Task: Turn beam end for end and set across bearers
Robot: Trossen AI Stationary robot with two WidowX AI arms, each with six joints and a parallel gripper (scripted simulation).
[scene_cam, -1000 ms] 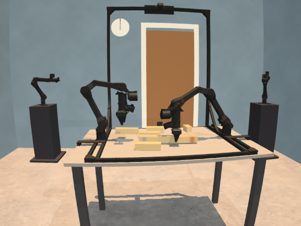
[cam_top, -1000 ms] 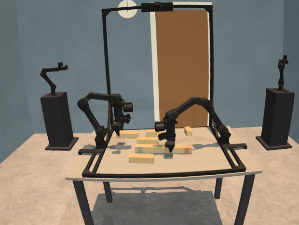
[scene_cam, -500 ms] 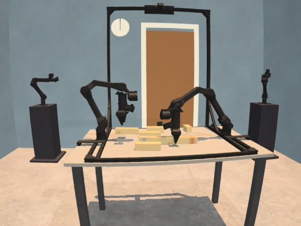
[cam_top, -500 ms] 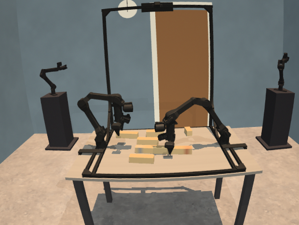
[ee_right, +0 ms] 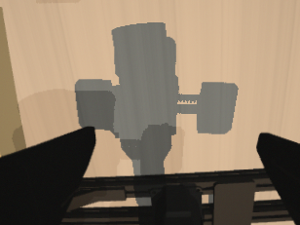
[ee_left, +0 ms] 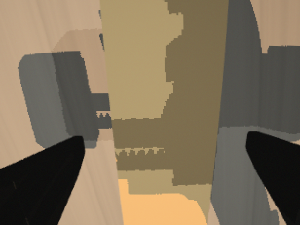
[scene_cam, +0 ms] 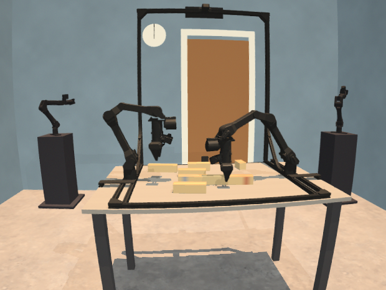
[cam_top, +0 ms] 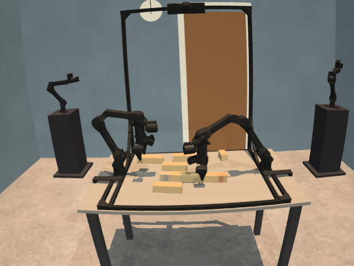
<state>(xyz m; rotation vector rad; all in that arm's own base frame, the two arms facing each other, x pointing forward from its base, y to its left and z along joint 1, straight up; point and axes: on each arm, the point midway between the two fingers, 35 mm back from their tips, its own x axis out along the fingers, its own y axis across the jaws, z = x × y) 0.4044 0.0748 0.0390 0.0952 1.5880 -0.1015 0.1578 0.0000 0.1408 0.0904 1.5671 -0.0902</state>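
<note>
The beam lies 30 cm to the left of my right hand, 14 cm below it and 7 cm ahead of it.
</note>
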